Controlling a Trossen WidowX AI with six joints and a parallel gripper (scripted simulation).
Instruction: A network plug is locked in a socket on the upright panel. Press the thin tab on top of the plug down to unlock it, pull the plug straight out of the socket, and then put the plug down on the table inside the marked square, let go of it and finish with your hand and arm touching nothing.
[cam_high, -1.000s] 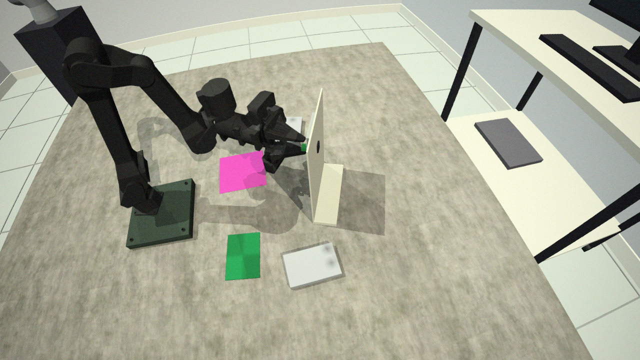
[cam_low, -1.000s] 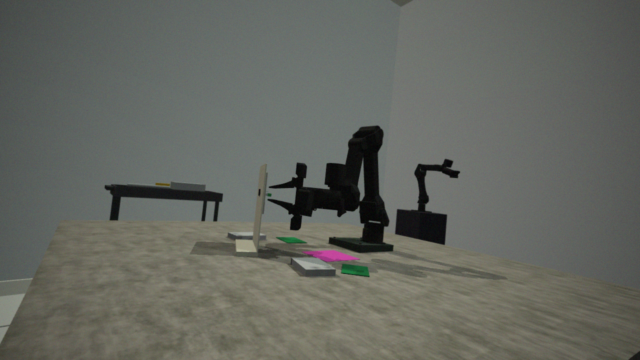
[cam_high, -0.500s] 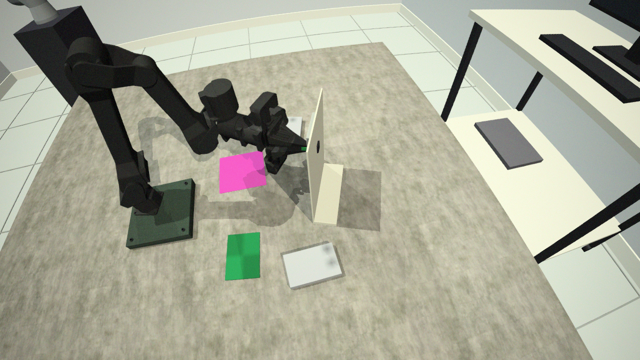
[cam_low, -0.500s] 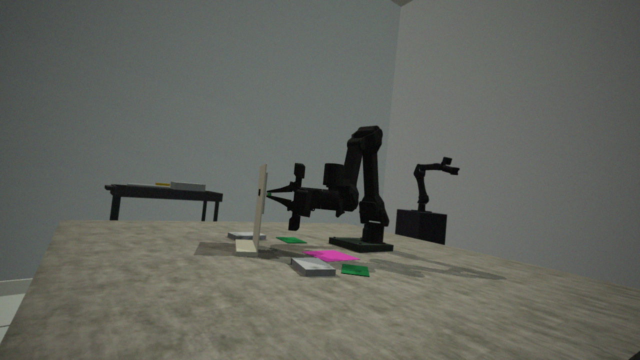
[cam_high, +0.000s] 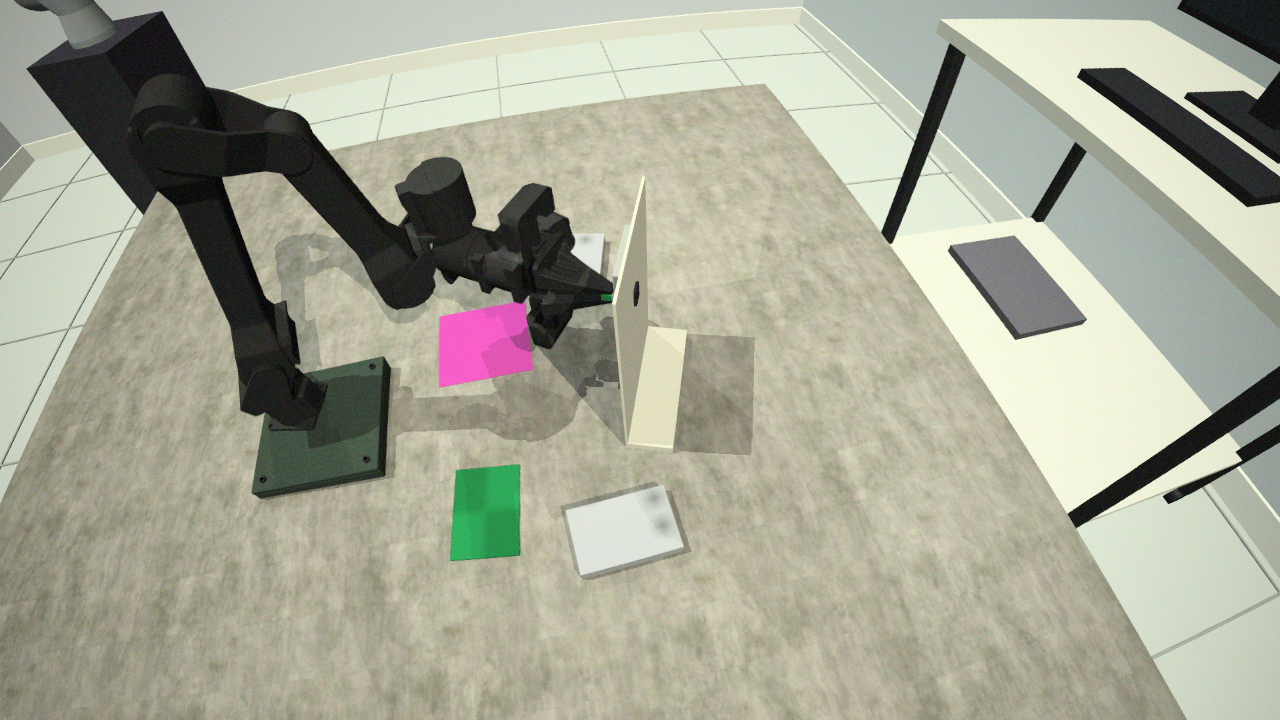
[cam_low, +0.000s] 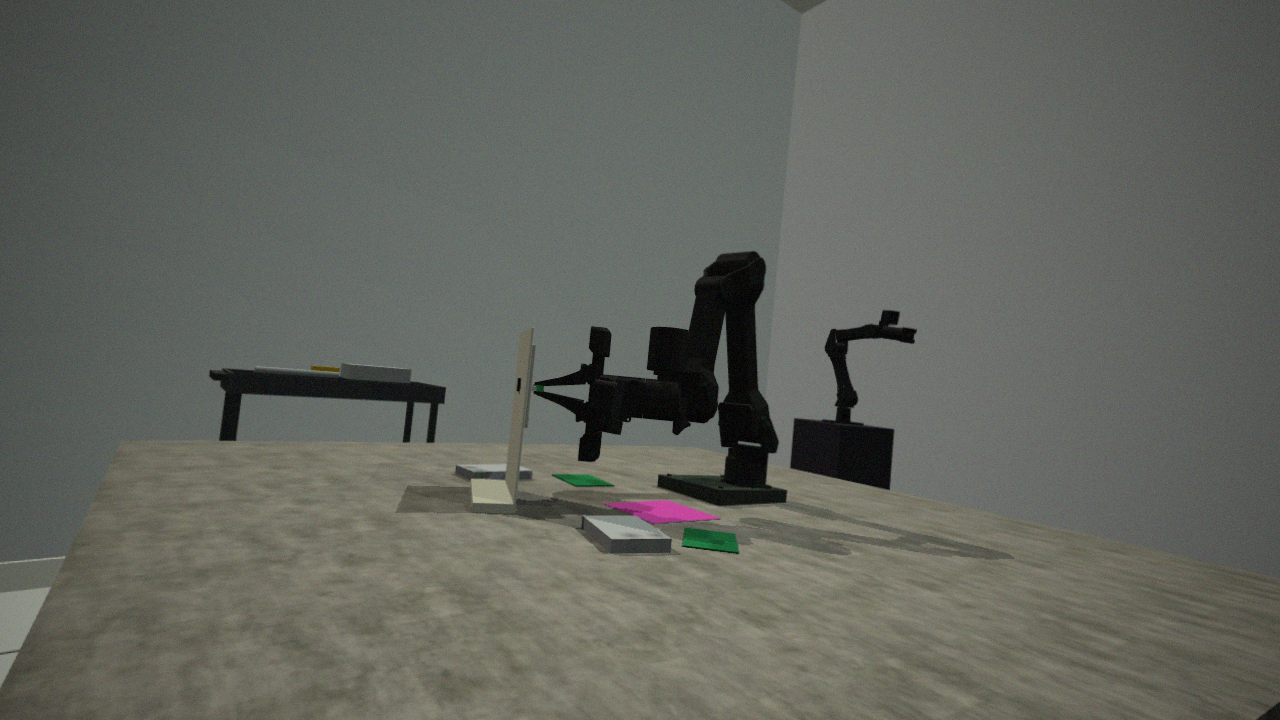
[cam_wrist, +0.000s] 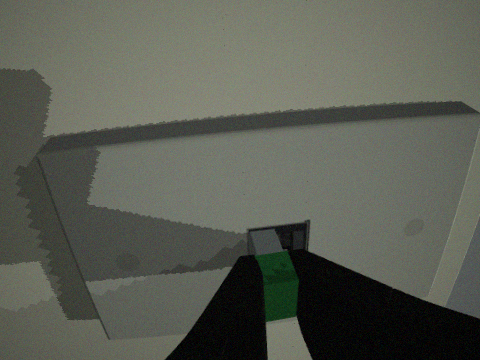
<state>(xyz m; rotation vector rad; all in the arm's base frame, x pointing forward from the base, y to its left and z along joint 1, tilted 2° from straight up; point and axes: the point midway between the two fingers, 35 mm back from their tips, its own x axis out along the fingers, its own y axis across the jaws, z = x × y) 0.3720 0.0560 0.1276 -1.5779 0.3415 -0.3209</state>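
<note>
My gripper tip is 5 cm above the cream upright panel and 3 cm short of it. Round my gripper tip: network plug: right at my gripper tip; marked square: 18 cm behind, 16 cm below, 7 cm to the left.
</note>
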